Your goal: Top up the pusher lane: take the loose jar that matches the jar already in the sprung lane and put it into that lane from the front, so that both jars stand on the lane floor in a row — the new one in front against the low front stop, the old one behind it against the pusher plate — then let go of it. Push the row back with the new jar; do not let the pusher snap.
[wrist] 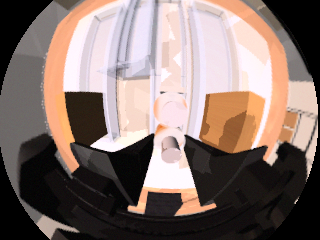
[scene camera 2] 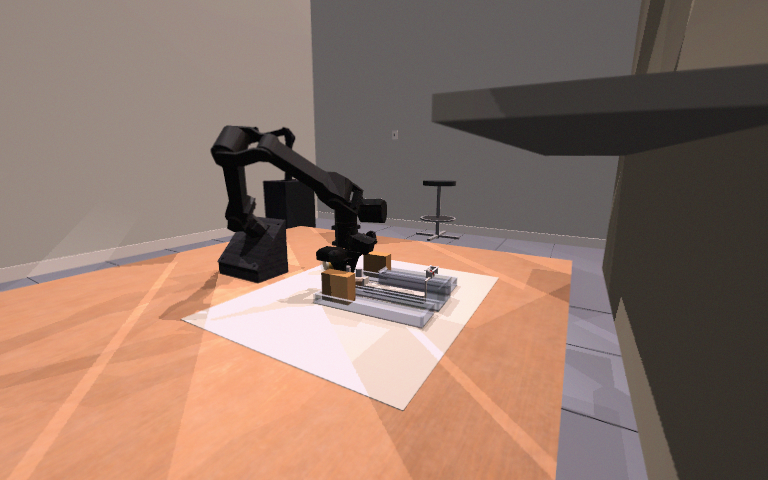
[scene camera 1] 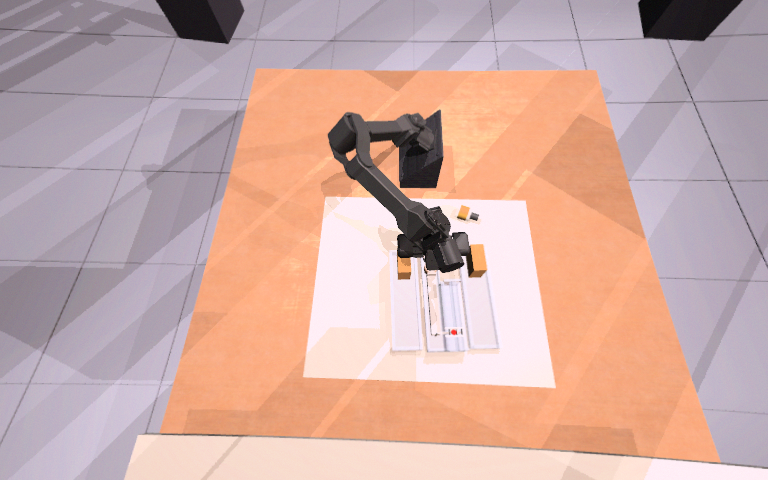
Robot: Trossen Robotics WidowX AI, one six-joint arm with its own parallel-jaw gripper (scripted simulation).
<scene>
In view: the gripper (scene camera 2: 347, 279), a pale jar (wrist: 169, 141) and a pale jar (wrist: 171, 109).
The gripper is seen too in the wrist view (wrist: 168, 137) and in scene camera 1 (scene camera 1: 429, 255).
</scene>
